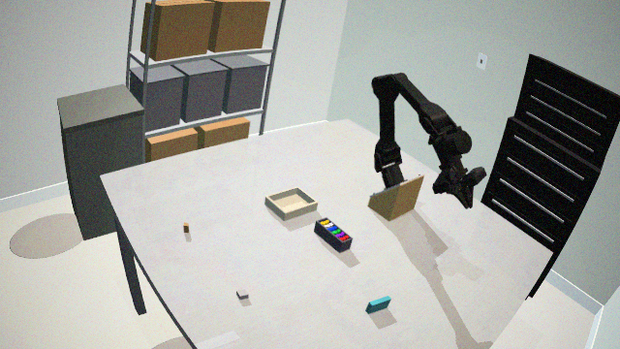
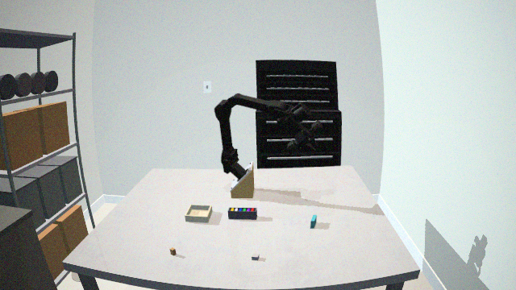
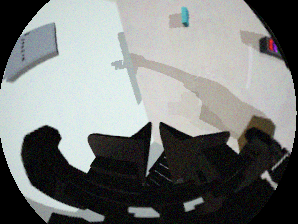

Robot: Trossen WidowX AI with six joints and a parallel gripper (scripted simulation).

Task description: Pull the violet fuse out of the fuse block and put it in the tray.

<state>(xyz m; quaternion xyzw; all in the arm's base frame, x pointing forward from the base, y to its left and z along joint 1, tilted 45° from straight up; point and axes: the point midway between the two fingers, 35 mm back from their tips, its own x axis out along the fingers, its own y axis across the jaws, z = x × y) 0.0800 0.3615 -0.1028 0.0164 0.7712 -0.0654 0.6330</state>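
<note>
The violet fuse is 190 mm ahead of my gripper tip, 280 mm to the right of it and 230 mm below it. Also, from my gripper tip: beige tray: 210 mm ahead, 500 mm to the right, 250 mm below; then teal block: 260 mm ahead, 10 mm to the right, 230 mm below; then small grey cube: 550 mm ahead, 200 mm to the right, 240 mm below.
</note>
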